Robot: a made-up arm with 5 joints. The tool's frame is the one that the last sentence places.
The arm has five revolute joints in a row. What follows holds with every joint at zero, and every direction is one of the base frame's.
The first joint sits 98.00 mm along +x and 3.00 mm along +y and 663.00 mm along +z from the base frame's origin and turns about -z.
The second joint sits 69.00 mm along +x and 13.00 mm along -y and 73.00 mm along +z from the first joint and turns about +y.
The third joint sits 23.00 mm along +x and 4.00 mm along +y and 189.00 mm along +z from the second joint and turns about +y.
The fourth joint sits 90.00 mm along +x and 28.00 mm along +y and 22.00 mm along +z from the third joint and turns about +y.
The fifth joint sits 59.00 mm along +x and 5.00 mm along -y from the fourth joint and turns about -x.
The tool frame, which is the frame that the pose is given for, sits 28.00 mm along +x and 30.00 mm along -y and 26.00 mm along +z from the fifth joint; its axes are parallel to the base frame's.
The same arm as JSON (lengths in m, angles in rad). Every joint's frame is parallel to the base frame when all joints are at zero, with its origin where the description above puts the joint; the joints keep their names.
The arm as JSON. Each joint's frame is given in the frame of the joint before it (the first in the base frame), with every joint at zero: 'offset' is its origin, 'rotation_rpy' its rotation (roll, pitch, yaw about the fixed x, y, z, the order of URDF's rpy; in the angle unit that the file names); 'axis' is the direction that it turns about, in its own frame. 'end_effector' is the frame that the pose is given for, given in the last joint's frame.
{"length_unit": "m", "angle_unit": "rad", "chain": [
  {"id": "joint 1", "offset": [0.098, 0.003, 0.663], "rotation_rpy": [0.0, 0.0, 0.0], "axis": [0.0, 0.0, -1.0]},
  {"id": "joint 2", "offset": [0.069, -0.013, 0.073], "rotation_rpy": [0.0, 0.0, 0.0], "axis": [0.0, 1.0, 0.0]},
  {"id": "joint 3", "offset": [0.023, 0.004, 0.189], "rotation_rpy": [0.0, 0.0, 0.0], "axis": [0.0, 1.0, 0.0]},
  {"id": "joint 4", "offset": [0.09, 0.028, 0.022], "rotation_rpy": [0.0, 0.0, 0.0], "axis": [0.0, 1.0, 0.0]},
  {"id": "joint 5", "offset": [0.059, -0.005, 0.0], "rotation_rpy": [0.0, 0.0, 0.0], "axis": [-1.0, 0.0, 0.0]}
], "end_effector": {"offset": [0.028, -0.03, 0.026], "rotation_rpy": [0.0, 0.0, 0.0]}}

